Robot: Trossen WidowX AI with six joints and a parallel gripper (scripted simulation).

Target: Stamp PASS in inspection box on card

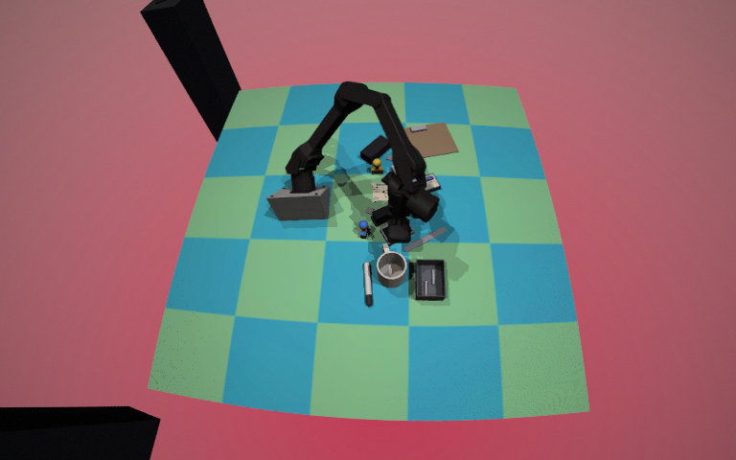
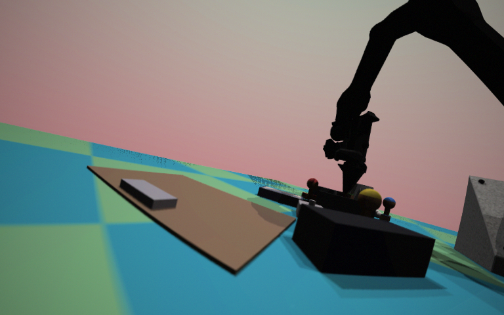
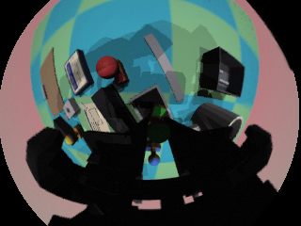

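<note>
The black-framed ink pad is 40 mm below my gripper tip. The rest, counted from my gripper tip: grey ruler (90 mm ahead, 10 mm to the right, 50 mm below); then black bar (20 mm behind, 70 mm to the left, 30 mm below); then green stamp (right at my gripper tip).
</note>
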